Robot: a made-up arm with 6 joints. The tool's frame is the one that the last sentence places. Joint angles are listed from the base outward.
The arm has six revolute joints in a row. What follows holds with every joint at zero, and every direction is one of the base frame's. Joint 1 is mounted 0.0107 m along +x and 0.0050 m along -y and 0.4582 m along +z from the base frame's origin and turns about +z. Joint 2 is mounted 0.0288 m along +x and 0.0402 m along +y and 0.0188 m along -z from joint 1 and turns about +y. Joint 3 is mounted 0.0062 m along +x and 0.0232 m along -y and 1.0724 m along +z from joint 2 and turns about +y. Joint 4 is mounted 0.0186 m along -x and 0.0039 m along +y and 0.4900 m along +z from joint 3 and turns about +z. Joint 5 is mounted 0.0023 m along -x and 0.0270 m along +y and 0.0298 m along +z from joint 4 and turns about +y. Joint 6 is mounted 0.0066 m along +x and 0.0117 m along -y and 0.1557 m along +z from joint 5 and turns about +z. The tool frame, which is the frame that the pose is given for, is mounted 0.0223 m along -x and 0.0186 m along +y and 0.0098 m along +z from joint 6; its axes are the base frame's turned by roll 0.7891, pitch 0.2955 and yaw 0.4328 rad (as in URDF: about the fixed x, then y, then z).
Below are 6 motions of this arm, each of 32 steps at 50 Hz.
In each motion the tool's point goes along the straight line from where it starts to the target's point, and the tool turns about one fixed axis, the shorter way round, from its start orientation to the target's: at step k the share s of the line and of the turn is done. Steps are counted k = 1, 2, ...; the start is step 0. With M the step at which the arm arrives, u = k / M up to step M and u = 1 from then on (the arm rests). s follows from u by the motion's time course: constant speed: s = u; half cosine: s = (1 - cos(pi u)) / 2; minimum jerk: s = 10 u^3 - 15 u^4 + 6 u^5.
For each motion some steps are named. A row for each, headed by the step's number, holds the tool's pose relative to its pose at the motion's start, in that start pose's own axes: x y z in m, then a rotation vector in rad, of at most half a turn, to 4 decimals.
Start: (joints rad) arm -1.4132 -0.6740 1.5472 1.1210 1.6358 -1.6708
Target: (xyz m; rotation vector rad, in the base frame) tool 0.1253 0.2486 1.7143 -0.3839 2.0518 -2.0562
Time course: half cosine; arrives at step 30
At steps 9, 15, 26, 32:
9: -0.0153 -0.0249 -0.0037 0.0570 0.0461 -0.1654
15: -0.0372 -0.0604 -0.0090 0.1383 0.1119 -0.4011
26: -0.0712 -0.1156 -0.0172 0.2646 0.2141 -0.7676
32: -0.0744 -0.1208 -0.0180 0.2766 0.2238 -0.8023

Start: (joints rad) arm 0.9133 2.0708 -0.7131 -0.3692 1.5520 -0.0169
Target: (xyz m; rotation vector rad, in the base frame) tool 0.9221 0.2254 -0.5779 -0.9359 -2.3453 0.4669
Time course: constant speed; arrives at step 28
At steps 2, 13, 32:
2: 0.0332 -0.0058 0.0694 -0.0414 0.0872 0.0458
13: 0.2155 -0.0380 0.4510 -0.2694 0.5671 0.2977
32: 0.4642 -0.0819 0.9714 -0.5802 1.2214 0.6412

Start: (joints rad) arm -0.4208 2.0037 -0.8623 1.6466 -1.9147 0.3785
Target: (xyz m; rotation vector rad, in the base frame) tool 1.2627 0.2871 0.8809 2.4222 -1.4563 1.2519
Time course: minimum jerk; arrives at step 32
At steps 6, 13, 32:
6: 0.0245 -0.0011 -0.0529 0.0341 -0.0272 0.0176
13: 0.1651 -0.0074 -0.3560 0.2293 -0.1834 0.1182
32: 0.5028 -0.0225 -1.0844 0.6984 -0.5587 0.3599

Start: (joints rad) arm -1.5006 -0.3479 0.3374 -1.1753 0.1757 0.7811
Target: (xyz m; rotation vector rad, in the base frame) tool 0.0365 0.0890 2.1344 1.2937 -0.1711 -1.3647
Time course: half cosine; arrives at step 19
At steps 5, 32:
5: 0.0383 0.0097 0.0093 0.0066 0.0474 -0.0198
32: 0.2372 0.0604 0.0577 0.0408 0.2940 -0.1224

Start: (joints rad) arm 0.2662 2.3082 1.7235 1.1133 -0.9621 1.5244
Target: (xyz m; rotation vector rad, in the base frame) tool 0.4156 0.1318 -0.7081 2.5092 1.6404 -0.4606
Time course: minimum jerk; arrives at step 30
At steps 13, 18, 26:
13: 0.0288 -0.0439 -0.0100 -0.0823 -0.0163 -0.1584
18: 0.0523 -0.0795 -0.0182 -0.1492 -0.0296 -0.2872
26: 0.0752 -0.1142 -0.0261 -0.2144 -0.0425 -0.4127

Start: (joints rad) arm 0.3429 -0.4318 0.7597 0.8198 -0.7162 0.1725
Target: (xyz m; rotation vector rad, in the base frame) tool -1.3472 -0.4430 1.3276 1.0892 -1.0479 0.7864
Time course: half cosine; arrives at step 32
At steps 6, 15, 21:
6: -0.0279 0.0317 -0.1029 -0.0606 -0.1183 -0.0062
15: -0.1492 0.1695 -0.5505 -0.3242 -0.6333 -0.0330
21: -0.2433 0.2765 -0.8980 -0.5288 -1.0331 -0.0539

